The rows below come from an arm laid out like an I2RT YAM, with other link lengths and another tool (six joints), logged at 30 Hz.
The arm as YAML. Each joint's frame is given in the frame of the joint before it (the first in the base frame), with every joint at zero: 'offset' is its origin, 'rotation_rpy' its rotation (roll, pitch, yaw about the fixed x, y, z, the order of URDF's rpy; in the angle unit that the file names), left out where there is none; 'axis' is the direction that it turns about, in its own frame. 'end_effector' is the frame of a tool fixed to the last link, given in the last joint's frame.
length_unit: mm
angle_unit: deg
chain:
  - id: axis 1
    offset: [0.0, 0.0, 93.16]
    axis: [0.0, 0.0, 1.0]
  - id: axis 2
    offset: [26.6, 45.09, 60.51]
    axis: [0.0, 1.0, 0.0]
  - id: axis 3
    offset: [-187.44, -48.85, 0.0]
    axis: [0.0, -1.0, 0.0]
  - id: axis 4
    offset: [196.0, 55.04, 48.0]
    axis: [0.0, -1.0, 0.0]
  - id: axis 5
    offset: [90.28, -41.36, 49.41]
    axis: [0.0, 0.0, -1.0]
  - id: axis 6
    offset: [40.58, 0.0, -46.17]
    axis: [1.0, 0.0, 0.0]
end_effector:
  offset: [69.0, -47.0, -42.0]
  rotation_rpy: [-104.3, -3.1, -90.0]
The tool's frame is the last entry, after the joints.
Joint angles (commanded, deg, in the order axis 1, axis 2, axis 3, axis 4, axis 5, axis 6), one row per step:
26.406, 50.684, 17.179, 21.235, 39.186, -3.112
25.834, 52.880, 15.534, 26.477, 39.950, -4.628
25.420, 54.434, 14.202, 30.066, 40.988, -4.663
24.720, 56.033, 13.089, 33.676, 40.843, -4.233
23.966, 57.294, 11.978, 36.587, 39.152, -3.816
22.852, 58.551, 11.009, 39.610, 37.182, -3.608
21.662, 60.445, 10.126, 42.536, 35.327, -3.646
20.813, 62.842, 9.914, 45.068, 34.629, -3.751
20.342, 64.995, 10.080, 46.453, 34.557, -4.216
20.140, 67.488, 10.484, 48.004, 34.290, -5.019
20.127, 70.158, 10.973, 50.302, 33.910, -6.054
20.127, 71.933, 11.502, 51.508, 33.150, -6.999
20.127, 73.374, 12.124, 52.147, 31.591, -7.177
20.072, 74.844, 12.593, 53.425, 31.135, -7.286
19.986, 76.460, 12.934, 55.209, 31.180, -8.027
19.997, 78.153, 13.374, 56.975, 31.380, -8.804
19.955, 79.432, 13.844, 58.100, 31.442, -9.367
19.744, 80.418, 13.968, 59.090, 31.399, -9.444
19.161, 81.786, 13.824, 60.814, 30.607, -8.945
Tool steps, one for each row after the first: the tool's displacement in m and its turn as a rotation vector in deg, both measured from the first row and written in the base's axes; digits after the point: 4 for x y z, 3 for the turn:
0.0012, -0.0037, -0.0032, -0.974, -0.962, -1.086
0.0004, -0.0069, -0.0073, -0.879, -1.656, -2.523
0.0013, -0.0092, -0.0112, -0.056, -2.555, -3.153
0.0035, -0.0097, -0.0157, 0.838, -3.028, -2.306
0.0062, -0.0113, -0.0189, 1.650, -3.678, -1.511
0.0085, -0.0137, -0.0238, 1.926, -3.697, -0.867
0.0105, -0.0160, -0.0276, 1.880, -3.569, -1.014
0.0117, -0.0179, -0.0310, 1.214, -2.899, -1.350
0.0139, -0.0182, -0.0339, 0.290, -2.190, -1.171
0.0171, -0.0172, -0.0351, -0.601, -2.034, -0.659
0.0202, -0.0157, -0.0357, -1.401, -1.743, 0.230
0.0242, -0.0125, -0.0369, -1.381, -1.470, 1.796
0.0269, -0.0112, -0.0373, -1.323, -1.690, 2.203
0.0290, -0.0114, -0.0369, -1.882, -2.014, 2.171
0.0311, -0.0113, -0.0363, -2.497, -2.338, 2.083
0.0330, -0.0111, -0.0359, -2.949, -2.516, 2.048
0.0339, -0.0118, -0.0368, -2.980, -2.614, 1.886
0.0353, -0.0130, -0.0394, -2.331, -2.896, 2.013

